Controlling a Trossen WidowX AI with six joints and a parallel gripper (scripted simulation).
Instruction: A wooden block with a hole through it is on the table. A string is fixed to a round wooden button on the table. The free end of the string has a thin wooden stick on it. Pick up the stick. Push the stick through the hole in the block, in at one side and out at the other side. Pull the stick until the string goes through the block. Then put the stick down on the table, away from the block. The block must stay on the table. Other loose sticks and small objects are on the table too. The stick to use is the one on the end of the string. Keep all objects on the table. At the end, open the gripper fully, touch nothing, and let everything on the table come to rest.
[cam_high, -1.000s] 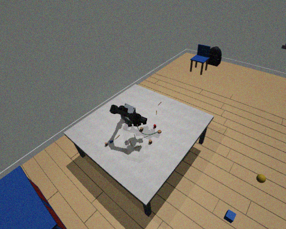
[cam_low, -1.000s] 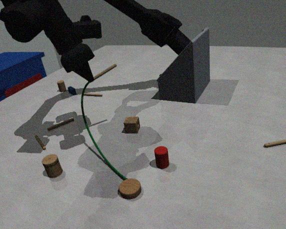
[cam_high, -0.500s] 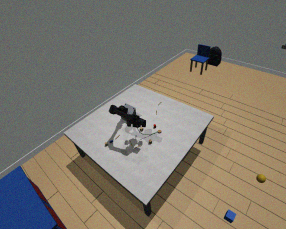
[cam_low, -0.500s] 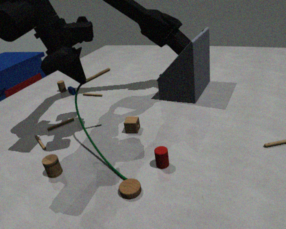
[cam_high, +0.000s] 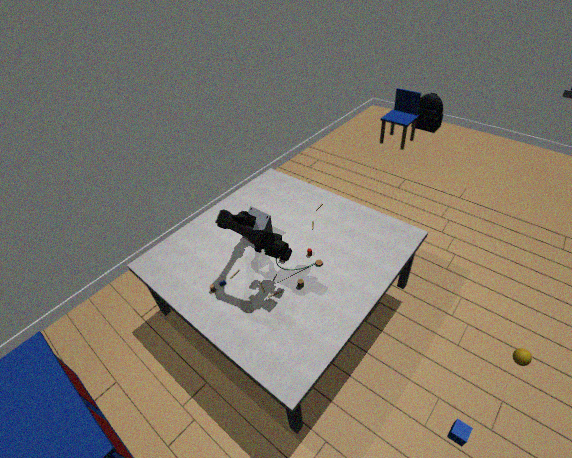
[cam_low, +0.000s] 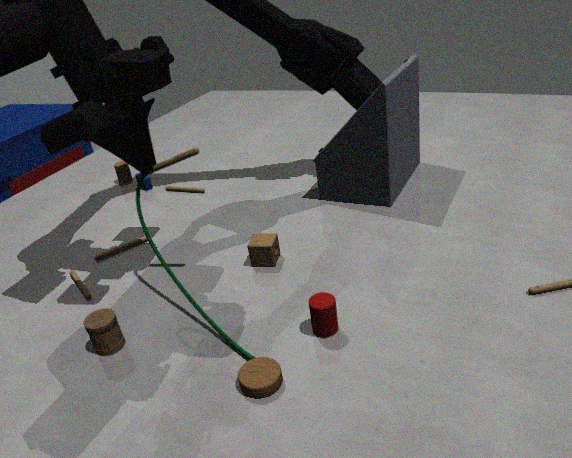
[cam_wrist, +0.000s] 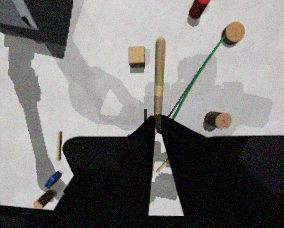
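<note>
My gripper tip is now 12 cm above the wooden block, 10 cm to the right of it and 5 cm past it. Also, from my gripper tip: red cylinder (22 cm to the left, 12 cm below, 6 cm ahead); blue piece (22 cm to the right, 22 cm behind, 13 cm below); round wooden button (18 cm to the left, 14 cm ahead, 13 cm below).
</note>
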